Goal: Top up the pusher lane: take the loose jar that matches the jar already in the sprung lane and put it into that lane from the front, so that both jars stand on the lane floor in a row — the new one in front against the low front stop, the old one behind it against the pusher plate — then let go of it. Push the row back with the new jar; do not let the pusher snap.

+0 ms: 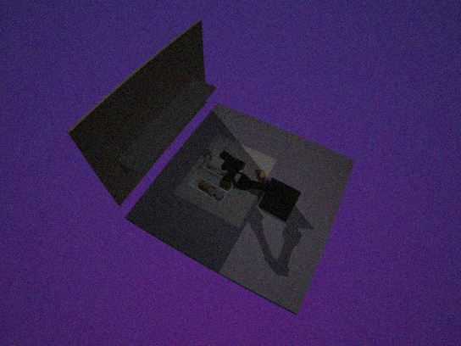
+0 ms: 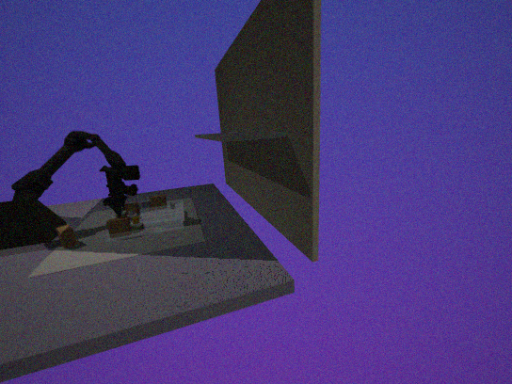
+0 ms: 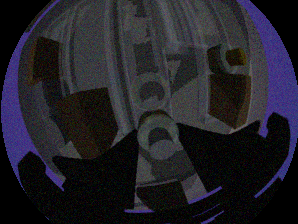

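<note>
My gripper tip is 150 mm short of the pale rack, 50 mm to the left of it and 30 mm above it. From my gripper tip the other things lie so: shelf: 500 mm ahead, 320 mm above, 70 mm to the right.
</note>
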